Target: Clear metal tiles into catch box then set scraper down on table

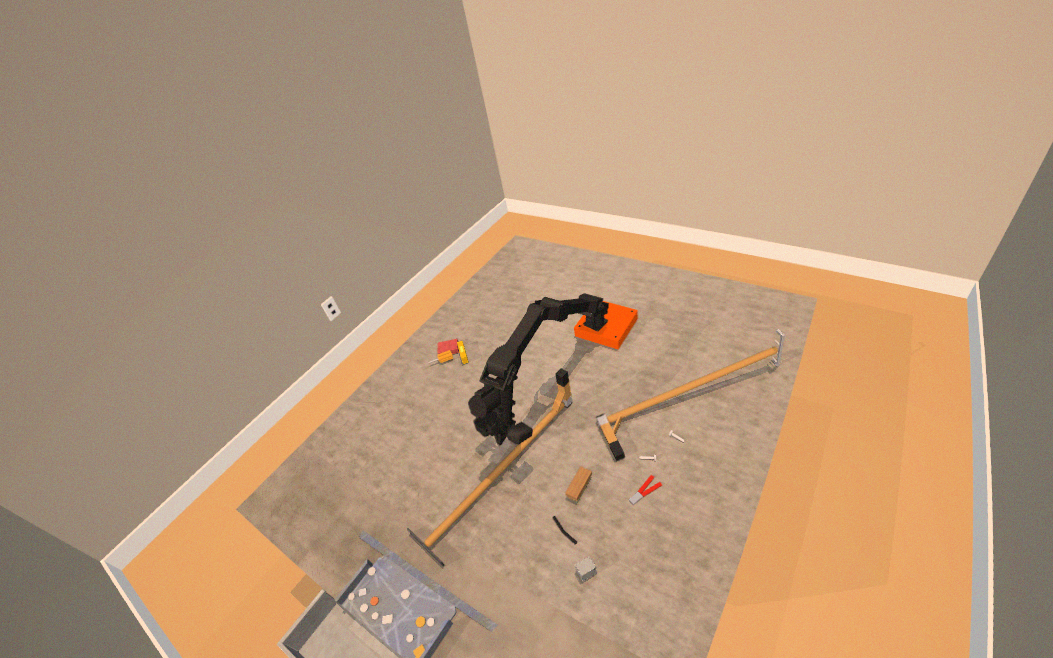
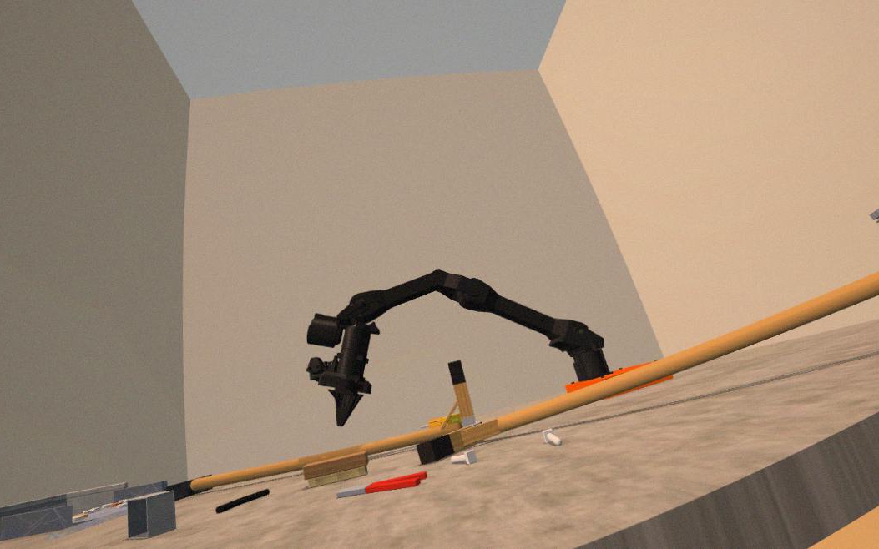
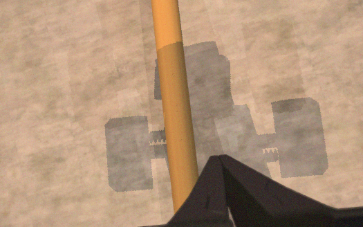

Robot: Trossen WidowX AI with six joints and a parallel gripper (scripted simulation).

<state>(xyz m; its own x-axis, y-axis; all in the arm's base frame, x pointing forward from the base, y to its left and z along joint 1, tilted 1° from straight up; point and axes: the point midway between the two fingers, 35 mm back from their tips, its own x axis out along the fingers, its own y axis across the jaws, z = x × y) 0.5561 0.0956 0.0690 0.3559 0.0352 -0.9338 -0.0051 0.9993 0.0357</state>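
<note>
The long scraper is 2 cm ahead of my gripper tip, 2 cm to the left of it and 1 cm below it. The rest, counted from my gripper tip: wooden block 6 cm behind, 23 cm to the left, 6 cm below; then grey cube 10 cm ahead, 37 cm to the left, 5 cm below; then black strip 6 cm ahead, 27 cm to the left, 7 cm below.
</note>
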